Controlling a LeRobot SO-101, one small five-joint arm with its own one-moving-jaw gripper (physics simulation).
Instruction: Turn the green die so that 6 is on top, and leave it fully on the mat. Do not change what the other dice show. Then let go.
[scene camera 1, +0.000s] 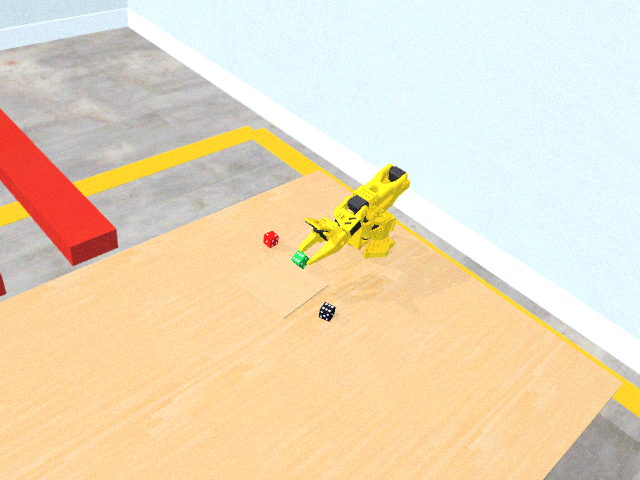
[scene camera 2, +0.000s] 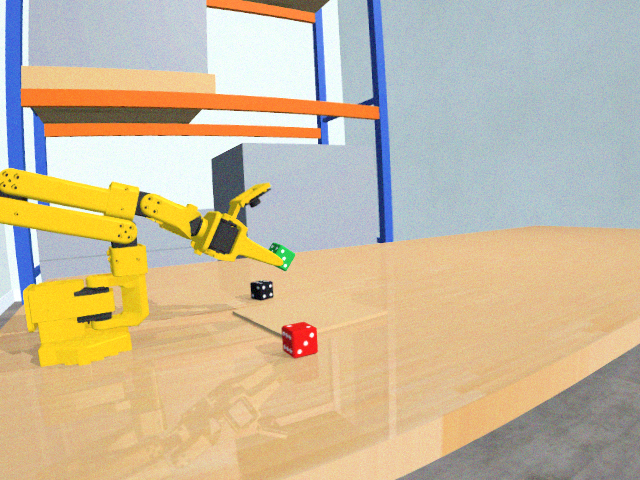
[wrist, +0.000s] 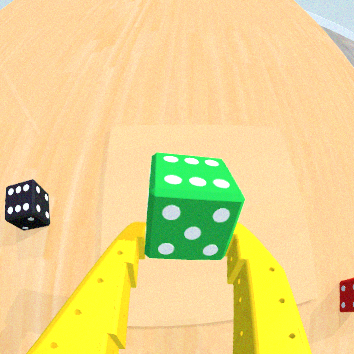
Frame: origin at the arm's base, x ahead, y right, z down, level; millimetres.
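Where they show: end effector, tool point: (scene camera 1: 308, 262) (scene camera 2: 268, 259) (wrist: 145, 236); arm's base, origin of the base link: (scene camera 1: 362, 246) (scene camera 2: 105, 344).
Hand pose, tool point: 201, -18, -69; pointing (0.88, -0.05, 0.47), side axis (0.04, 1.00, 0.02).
Note:
Things, the pixels of their top centre, and the offset from my tool point, as dx, dy, dz. Level surfaces: height alone.
- green die, middle of its top: (wrist: 193, 181) (scene camera 2: 278, 242) (scene camera 1: 301, 253) +10, +12, -21
- mat, middle of its top: (wrist: 211, 210) (scene camera 2: 307, 311) (scene camera 1: 281, 282) +33, +34, +65
- black die, middle of its top: (wrist: 17, 198) (scene camera 2: 261, 281) (scene camera 1: 327, 307) +20, -89, +44
- table, its level: dz +69
- red die, middle of its top: (scene camera 2: 298, 326) (scene camera 1: 271, 234) -32, +148, +44
The green die (scene camera 1: 299, 258) (scene camera 2: 282, 256) (wrist: 195, 207) is held tilted in the air above the mat (scene camera 1: 281, 299) (scene camera 2: 330, 316) (wrist: 280, 150). In the wrist view its six-pip face is uppermost and its five-pip face is turned toward the camera. My gripper (scene camera 1: 305, 259) (scene camera 2: 281, 262) (wrist: 186, 240) is shut on the green die, with the jaws pressing its two sides; those side faces are mostly hidden. The thin, wood-coloured mat lies flat below, its near part partly hidden by the jaws in the wrist view.
The black die (scene camera 1: 326, 311) (scene camera 2: 261, 290) (wrist: 27, 204) stands on the table (scene camera 1: 206, 361) (scene camera 2: 465, 310) beside the mat. The red die (scene camera 1: 270, 239) (scene camera 2: 299, 339) (wrist: 347, 295) stands on the table at the opposite side; six pips show on one black face.

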